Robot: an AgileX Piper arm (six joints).
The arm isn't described. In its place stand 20 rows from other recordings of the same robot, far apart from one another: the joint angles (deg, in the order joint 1, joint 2, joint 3, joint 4, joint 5, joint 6), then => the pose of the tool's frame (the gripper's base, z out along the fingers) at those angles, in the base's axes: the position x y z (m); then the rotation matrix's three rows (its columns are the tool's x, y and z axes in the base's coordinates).
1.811 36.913 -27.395 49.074 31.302 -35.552 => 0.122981 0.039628 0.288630; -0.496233 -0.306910 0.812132; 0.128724 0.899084 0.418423; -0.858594 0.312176 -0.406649
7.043 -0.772 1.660 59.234 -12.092 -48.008 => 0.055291 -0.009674 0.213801; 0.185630 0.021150 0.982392; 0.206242 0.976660 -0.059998; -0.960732 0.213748 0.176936
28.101 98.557 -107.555 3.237 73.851 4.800 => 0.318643 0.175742 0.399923; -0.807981 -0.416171 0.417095; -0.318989 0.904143 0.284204; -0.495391 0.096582 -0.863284
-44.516 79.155 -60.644 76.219 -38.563 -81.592 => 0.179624 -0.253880 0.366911; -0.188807 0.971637 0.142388; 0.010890 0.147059 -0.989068; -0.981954 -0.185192 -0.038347
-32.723 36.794 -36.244 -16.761 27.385 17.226 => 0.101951 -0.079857 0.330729; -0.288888 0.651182 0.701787; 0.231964 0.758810 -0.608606; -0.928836 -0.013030 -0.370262
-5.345 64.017 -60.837 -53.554 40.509 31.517 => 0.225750 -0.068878 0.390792; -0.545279 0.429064 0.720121; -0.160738 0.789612 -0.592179; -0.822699 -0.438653 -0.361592
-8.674 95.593 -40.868 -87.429 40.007 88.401 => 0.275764 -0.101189 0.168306; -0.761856 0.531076 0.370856; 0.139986 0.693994 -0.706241; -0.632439 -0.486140 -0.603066
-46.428 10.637 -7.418 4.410 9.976 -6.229 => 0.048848 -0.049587 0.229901; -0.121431 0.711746 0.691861; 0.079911 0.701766 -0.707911; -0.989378 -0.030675 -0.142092
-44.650 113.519 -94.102 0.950 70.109 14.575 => 0.289194 -0.283688 0.234803; -0.503973 0.860118 0.078800; 0.859207 0.508563 -0.055928; -0.088179 0.039519 -0.995320
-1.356 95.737 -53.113 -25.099 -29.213 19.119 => 0.366471 0.010170 0.247811; -0.176755 -0.190064 0.965729; -0.049037 0.981660 0.184224; -0.983033 -0.014794 -0.182834
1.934 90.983 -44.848 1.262 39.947 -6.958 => 0.260682 0.010090 0.166400; -0.978198 -0.138782 0.154496; -0.137443 0.990320 0.019366; -0.155688 -0.002290 -0.987804
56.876 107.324 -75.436 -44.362 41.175 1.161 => 0.251614 0.308966 0.218102; -0.028742 -0.771142 0.636015; -0.980430 0.145721 0.132375; -0.194761 -0.619763 -0.760238
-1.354 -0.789 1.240 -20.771 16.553 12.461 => 0.053955 -0.010472 0.182259; -0.204917 0.096684 0.973992; -0.125371 0.984320 -0.124086; -0.970717 -0.147537 -0.189583
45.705 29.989 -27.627 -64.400 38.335 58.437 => 0.103900 0.033599 0.310005; -0.194621 -0.218727 0.956180; -0.202493 0.962781 0.179022; -0.959750 -0.158778 -0.231668
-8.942 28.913 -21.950 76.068 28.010 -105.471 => 0.107964 0.025001 0.293665; 0.022293 -0.344185 0.938637; -0.469798 0.825146 0.313727; -0.882493 -0.447964 -0.143302
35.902 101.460 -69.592 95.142 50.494 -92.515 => 0.268462 0.280679 0.277820; -0.376953 -0.925595 0.034357; -0.196674 0.116234 0.973555; -0.905111 0.360227 -0.225855
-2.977 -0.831 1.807 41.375 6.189 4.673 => 0.056683 0.003546 0.196026; -0.021561 -0.005570 0.999752; 0.718171 0.695597 0.019364; -0.695533 0.718410 -0.010997
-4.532 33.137 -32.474 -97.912 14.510 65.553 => 0.118455 -0.032043 0.360363; -0.080565 0.331210 0.940111; -0.517400 0.792257 -0.323459; -0.851943 -0.512473 0.107540
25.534 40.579 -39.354 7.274 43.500 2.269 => 0.113295 0.062911 0.316801; -0.633403 -0.410337 0.656067; -0.157351 0.898412 0.409996; -0.757655 0.156459 -0.633624
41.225 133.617 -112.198 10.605 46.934 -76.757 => 0.375997 0.345718 0.170758; 0.420036 -0.872011 0.251329; -0.865786 -0.302045 0.398977; -0.272000 -0.385182 -0.881845
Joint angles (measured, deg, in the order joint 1, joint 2, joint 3, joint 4, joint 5, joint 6), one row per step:
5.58 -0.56 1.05 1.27 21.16 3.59
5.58 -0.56 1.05 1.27 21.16 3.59
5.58 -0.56 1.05 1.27 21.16 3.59
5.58 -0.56 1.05 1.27 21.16 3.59
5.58 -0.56 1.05 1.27 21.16 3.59
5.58 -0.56 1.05 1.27 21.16 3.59
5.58 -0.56 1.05 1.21 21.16 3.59
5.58 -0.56 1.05 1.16 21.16 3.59
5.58 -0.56 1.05 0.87 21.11 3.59
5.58 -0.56 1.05 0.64 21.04 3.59
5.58 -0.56 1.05 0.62 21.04 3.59
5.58 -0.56 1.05 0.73 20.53 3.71
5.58 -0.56 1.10 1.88 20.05 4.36
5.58 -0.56 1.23 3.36 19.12 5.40
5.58 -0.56 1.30 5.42 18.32 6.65
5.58 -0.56 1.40 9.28 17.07 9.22
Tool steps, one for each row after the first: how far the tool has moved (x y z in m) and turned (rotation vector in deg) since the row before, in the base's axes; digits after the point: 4 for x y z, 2 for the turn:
0.0000 0.0000 0.0000 0.00 0.00 0.00
0.0000 0.0000 0.0000 0.00 0.00 0.00
0.0000 0.0000 0.0000 0.00 0.00 0.00
0.0000 0.0000 0.0000 0.00 0.00 0.00
0.0000 0.0000 0.0000 0.00 0.00 0.00
0.0000 0.0000 0.0000 -0.06 -0.01 0.00
0.0000 0.0000 0.0000 -0.05 0.00 0.00
0.0000 -0.0002 0.0001 -0.28 -0.08 -0.02
0.0000 -0.0001 0.0001 -0.22 -0.09 -0.02
0.0000 0.0000 0.0000 -0.02 0.00 0.00
0.0002 0.0001 0.0008 0.27 -0.49 -0.03
0.0002 0.0006 0.0005 1.81 -0.25 -0.10
0.0004 0.0008 0.0007 2.55 -0.54 -0.20
0.0002 0.0010 0.0009 3.32 -0.38 -0.22
0.0003 0.0016 0.0016 6.43 -0.42 -0.47

